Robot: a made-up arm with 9 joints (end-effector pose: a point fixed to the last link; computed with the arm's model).
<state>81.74 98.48 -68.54 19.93 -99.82 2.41 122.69 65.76 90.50</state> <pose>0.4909 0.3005 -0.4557 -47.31 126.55 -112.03</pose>
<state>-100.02 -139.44 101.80 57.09 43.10 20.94 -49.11 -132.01 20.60</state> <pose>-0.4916 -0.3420 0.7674 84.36 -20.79 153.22</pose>
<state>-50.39 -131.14 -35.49 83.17 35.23 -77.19 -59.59 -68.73 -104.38</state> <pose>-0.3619 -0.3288 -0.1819 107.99 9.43 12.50</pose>
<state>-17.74 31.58 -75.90 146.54 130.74 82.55 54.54 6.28 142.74</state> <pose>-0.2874 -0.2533 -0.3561 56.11 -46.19 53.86</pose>
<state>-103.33 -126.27 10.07 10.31 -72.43 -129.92 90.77 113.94 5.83</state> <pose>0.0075 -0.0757 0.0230 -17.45 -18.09 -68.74</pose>
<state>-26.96 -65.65 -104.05 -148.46 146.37 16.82 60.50 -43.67 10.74</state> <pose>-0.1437 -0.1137 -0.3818 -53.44 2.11 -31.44</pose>
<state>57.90 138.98 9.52 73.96 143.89 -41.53 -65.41 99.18 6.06</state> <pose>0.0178 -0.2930 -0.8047 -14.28 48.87 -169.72</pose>
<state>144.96 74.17 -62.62 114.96 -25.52 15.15 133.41 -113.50 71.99</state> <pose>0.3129 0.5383 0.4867 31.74 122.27 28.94</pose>
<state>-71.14 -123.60 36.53 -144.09 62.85 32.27 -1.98 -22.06 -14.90</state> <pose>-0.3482 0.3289 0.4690 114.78 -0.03 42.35</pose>
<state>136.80 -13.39 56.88 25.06 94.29 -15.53 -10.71 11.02 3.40</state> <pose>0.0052 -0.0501 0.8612 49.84 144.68 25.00</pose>
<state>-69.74 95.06 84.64 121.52 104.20 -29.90 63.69 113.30 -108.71</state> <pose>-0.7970 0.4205 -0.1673 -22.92 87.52 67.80</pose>
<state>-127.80 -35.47 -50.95 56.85 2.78 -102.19 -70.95 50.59 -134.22</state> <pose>-0.3559 0.6563 0.2561 -48.85 -34.30 -0.61</pose>
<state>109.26 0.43 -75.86 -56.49 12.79 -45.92 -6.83 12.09 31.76</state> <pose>0.6026 0.3838 0.6214 86.65 -42.65 -32.41</pose>
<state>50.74 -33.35 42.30 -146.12 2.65 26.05 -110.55 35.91 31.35</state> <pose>0.6497 -0.2950 -0.3836 77.50 -16.33 -84.00</pose>
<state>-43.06 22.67 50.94 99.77 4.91 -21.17 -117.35 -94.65 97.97</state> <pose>-0.3119 -0.3382 -0.8063 -62.30 12.18 33.34</pose>
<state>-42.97 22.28 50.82 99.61 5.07 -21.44 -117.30 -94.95 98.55</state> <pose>-0.3107 -0.3389 -0.8068 -62.29 11.75 32.54</pose>
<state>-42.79 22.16 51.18 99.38 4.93 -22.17 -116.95 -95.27 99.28</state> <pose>-0.3003 -0.3429 -0.8071 -62.66 10.53 31.56</pose>
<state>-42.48 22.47 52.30 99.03 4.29 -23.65 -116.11 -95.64 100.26</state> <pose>-0.2748 -0.3520 -0.8062 -63.61 7.97 30.29</pose>
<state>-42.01 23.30 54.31 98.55 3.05 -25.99 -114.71 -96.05 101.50</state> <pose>-0.2309 -0.3655 -0.8024 -65.16 3.73 28.72</pose>
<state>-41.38 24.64 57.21 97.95 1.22 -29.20 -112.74 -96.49 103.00</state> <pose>-0.1680 -0.3803 -0.7926 -67.08 -2.39 26.87</pose>
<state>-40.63 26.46 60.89 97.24 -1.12 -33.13 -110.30 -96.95 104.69</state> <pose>-0.0884 -0.3912 -0.7735 -69.01 -10.42 24.85</pose>
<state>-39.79 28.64 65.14 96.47 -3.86 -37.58 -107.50 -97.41 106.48</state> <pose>0.0022 -0.3930 -0.7422 -70.51 -20.14 22.76</pose>
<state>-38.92 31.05 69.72 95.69 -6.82 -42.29 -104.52 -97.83 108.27</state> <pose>0.0949 -0.3820 -0.6978 -71.22 -31.05 20.81</pose>
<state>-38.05 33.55 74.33 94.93 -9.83 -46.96 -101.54 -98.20 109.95</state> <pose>0.1805 -0.3578 -0.6429 -70.94 -42.48 19.10</pose>
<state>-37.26 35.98 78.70 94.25 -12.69 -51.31 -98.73 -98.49 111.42</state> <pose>0.2509 -0.3236 -0.5830 -69.70 -53.54 17.78</pose>
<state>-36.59 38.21 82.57 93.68 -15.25 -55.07 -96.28 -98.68 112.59</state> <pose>0.3026 -0.2854 -0.5250 -67.82 -63.42 16.91</pose>
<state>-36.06 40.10 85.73 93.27 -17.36 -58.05 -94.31 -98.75 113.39</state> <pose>0.3362 -0.2494 -0.4757 -65.76 -71.39 16.47</pose>
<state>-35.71 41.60 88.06 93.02 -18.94 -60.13 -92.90 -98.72 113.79</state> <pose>0.3556 -0.2202 -0.4396 -63.92 -77.06 16.39</pose>
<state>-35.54 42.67 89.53 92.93 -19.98 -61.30 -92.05 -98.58 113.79</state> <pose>0.3650 -0.2002 -0.4182 -62.63 -80.31 16.59</pose>
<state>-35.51 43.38 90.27 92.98 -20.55 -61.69 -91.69 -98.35 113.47</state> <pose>0.3687 -0.1889 -0.4098 -61.97 -81.51 17.01</pose>
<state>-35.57 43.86 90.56 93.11 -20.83 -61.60 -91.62 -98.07 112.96</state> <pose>0.3693 -0.1831 -0.4095 -61.73 -81.44 17.55</pose>
